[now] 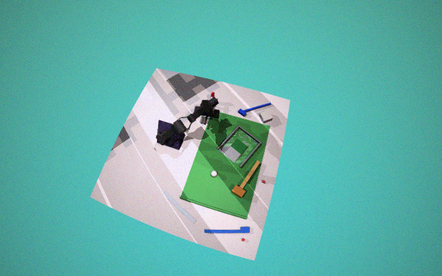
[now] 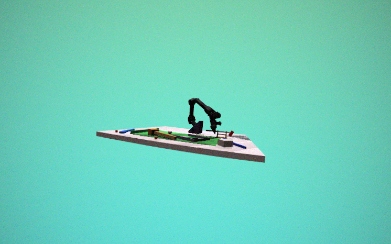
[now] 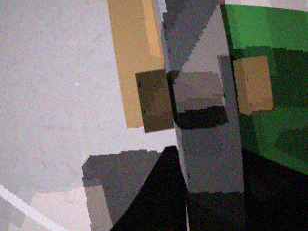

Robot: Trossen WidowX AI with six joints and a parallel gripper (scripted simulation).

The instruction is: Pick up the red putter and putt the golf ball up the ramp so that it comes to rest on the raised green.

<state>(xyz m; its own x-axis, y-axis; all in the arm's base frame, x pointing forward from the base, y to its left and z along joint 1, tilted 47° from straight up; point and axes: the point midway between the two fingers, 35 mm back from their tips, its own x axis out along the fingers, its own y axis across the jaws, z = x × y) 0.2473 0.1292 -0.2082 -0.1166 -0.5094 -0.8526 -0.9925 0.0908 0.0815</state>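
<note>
Now: the red putter 5 cm to the left of my gripper tip and 3 cm above it. From my gripper tip the other things lie so: blue putter: 36 cm ahead, 15 cm to the left, 2 cm below; wooden fence: 7 cm to the left; green mat: 33 cm to the right, 22 cm ahead, 3 cm below.
</note>
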